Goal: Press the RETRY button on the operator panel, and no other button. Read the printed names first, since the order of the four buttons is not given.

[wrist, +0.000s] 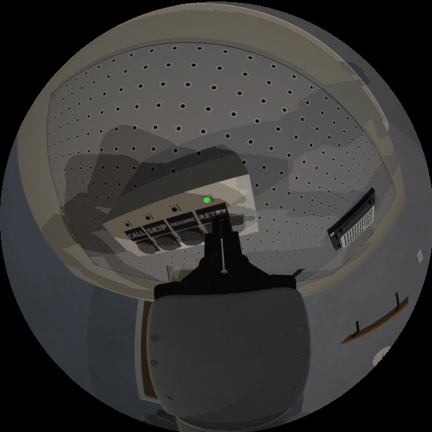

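The operator panel [242, 192] is a pale sloped box with four printed names in a row, from left to right CALL, SKIP, RESUME and RETRY. The RETRY label [206, 215] is at the right end, and a lamp [206, 200] above it is lit green. The CALL button [147, 247], SKIP button [168, 243] and RESUME button [191, 237] show as dark round caps, their lamps unlit. My gripper [220, 228] is shut and empty, its tips over the place below the RETRY label. They hide the RETRY button, so contact cannot be seen directly.
The panel stands on a grey perforated board [170, 105] with a pale border [32, 150]. A dark device with a white grid [357, 230] lies at the right of the board. A brown wall shelf [377, 323] shows beyond the board at lower right.
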